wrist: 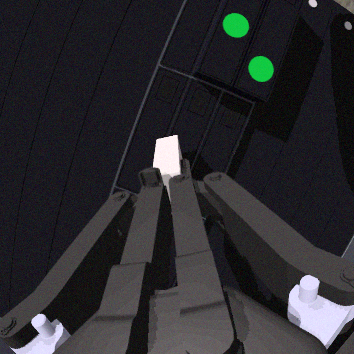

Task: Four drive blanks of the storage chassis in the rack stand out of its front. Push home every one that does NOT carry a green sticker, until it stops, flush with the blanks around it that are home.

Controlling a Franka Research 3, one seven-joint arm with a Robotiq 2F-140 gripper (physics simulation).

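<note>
Two dark drive blanks with round green stickers stand out of the chassis front at the upper right: one blank [216, 56] is beside the other [281, 37], and they cast a shadow to the right. Below them is a row of three dark blanks: left [143, 122], middle [194, 125] and right [227, 137]. No sticker shows on their visible parts, and I cannot tell how deep each sits. My gripper [170, 152] is shut and empty, its pale tip in front of this row, over the left and middle blanks. The fingers hide the row's lower part; contact cannot be told.
A wide dark panel [65, 100] with thin seams lies left of the blanks. A dark surface [305, 170] continues at the right, with shadows on it. Small pale round spots show at the top right corner. The gripper's linkages cover much of the lower view.
</note>
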